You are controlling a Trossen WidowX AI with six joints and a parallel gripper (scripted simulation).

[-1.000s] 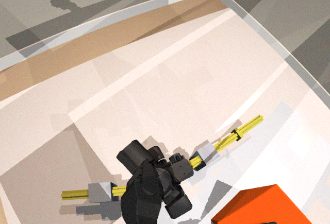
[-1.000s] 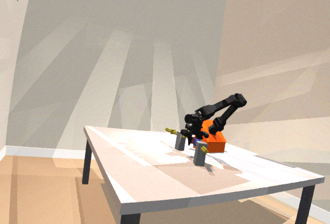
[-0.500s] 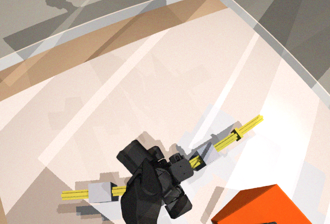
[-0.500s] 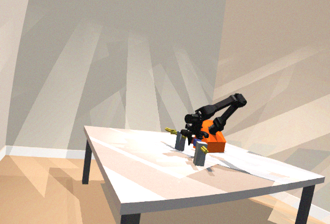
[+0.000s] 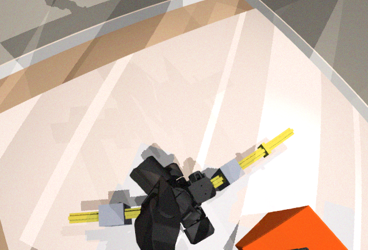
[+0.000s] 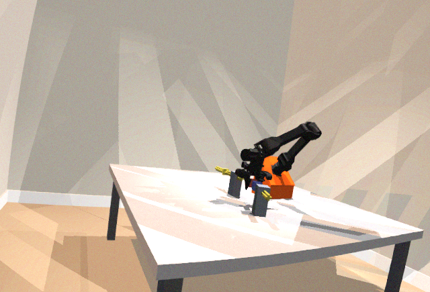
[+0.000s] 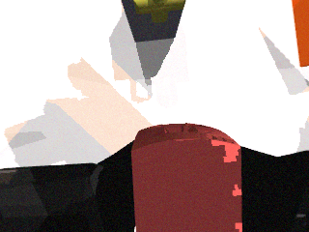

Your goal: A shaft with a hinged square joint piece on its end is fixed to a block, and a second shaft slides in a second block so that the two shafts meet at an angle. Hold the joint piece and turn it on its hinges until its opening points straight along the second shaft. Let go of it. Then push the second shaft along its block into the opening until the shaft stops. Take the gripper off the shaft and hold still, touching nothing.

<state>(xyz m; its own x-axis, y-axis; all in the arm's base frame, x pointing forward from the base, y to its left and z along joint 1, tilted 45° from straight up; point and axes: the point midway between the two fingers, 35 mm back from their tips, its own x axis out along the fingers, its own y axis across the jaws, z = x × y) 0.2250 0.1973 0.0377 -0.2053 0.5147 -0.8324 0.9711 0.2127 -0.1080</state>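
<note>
The red square joint piece lies 40 mm above my gripper tip and 10 mm to the left of it.
</note>
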